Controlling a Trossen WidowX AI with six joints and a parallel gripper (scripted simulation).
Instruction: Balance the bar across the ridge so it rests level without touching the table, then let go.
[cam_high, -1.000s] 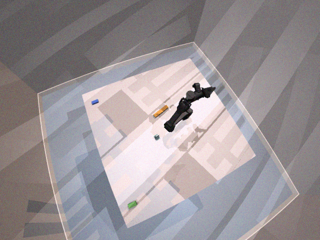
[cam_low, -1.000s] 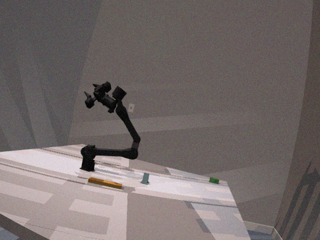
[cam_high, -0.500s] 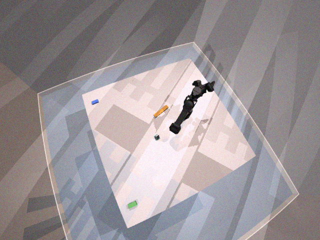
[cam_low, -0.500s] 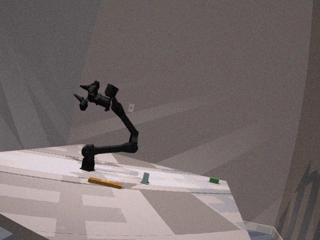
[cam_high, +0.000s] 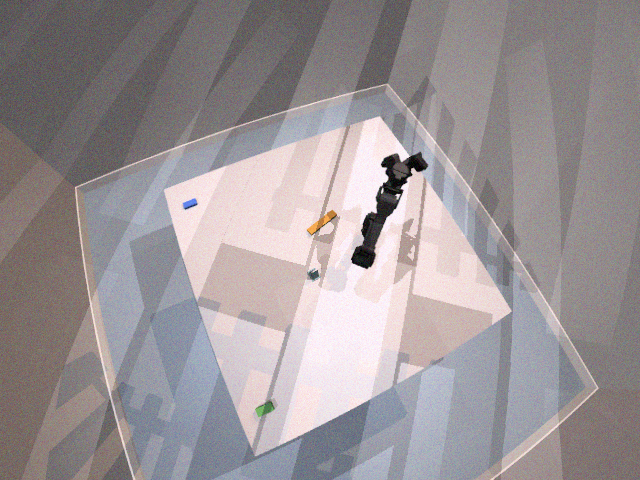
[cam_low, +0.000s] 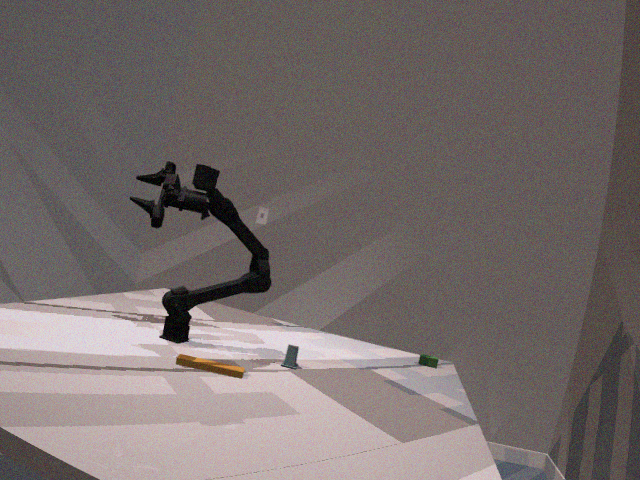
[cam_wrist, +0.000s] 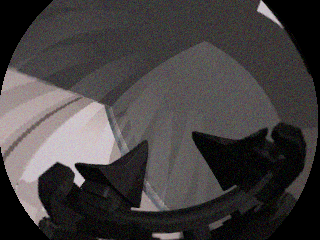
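My gripper tip is 39 cm above the orange bar, 35 cm short of it and 4 cm to the left of it. Round my gripper tip: blue block: 91 cm ahead, 41 cm to the right, 39 cm below; green block: 91 cm ahead, 59 cm to the left, 38 cm below.
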